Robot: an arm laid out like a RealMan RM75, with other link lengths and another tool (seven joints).
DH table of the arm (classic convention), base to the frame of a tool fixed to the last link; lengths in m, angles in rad. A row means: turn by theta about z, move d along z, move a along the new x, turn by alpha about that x. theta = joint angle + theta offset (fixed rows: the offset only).
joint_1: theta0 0, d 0.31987, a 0, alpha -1.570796
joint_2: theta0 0, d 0, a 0, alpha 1.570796
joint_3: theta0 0, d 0.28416, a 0, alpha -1.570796
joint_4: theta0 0, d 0, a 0, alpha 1.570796
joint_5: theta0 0, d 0.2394, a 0, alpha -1.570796
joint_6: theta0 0, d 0, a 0, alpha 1.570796
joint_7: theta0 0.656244, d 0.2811, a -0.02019, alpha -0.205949
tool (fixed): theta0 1.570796, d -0.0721, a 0, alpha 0
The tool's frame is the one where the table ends.
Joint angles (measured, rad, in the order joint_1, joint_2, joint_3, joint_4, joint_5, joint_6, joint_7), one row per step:
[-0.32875, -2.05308, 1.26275, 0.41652, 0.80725, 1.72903, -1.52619]
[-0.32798, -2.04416, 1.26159, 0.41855, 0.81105, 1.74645, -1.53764]
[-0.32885, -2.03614, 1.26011, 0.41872, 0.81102, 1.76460, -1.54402]
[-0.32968, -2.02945, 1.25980, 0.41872, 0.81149, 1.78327, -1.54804]
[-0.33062, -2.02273, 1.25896, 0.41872, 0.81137, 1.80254, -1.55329]
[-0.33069, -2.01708, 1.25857, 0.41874, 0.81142, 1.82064, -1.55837]
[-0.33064, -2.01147, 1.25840, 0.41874, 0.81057, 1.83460, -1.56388]
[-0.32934, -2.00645, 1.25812, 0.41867, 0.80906, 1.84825, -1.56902]
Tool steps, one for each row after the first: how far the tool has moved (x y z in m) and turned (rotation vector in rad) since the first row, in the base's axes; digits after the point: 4 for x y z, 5 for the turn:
[0.0002, -0.0022, 0.0039, -0.00733, -0.00263, -0.01428]
[0.0009, -0.0038, 0.0082, -0.00899, -0.00653, -0.02929]
[0.0020, -0.0059, 0.0117, -0.01071, -0.01001, -0.04591]
[0.0031, -0.0080, 0.0155, -0.01273, -0.01473, -0.06249]
[0.0041, -0.0103, 0.0186, -0.01553, -0.01956, -0.07748]
[0.0045, -0.0120, 0.0216, -0.01823, -0.02329, -0.08836]
[0.0046, -0.0139, 0.0245, -0.02029, -0.02767, -0.09756]

